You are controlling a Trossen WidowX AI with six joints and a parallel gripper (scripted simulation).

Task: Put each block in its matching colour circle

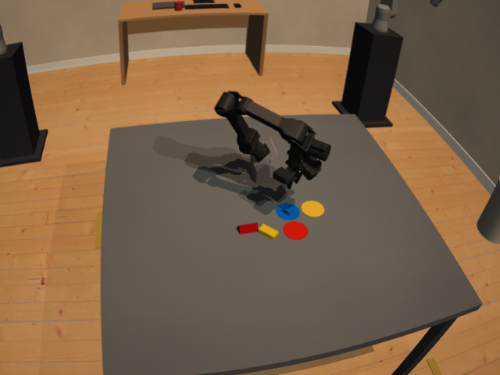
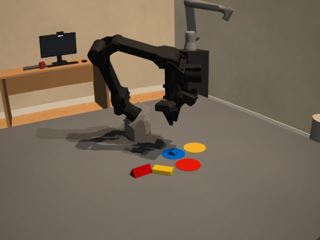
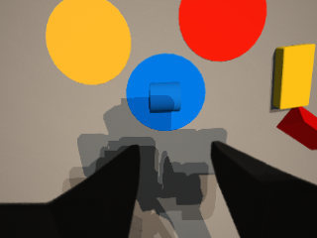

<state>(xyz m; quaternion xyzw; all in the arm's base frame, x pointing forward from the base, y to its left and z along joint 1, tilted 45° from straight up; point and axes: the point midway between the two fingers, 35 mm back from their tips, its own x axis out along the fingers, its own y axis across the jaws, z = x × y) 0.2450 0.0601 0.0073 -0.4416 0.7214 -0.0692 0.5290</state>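
Now: the yellow block 150 mm below my hand, 110 mm to the right of it and 90 mm ahead of it. Round my hand: red circle: 160 mm below, 100 mm ahead, 10 mm to the right; then blue block: 150 mm below; then blue circle: 160 mm below.
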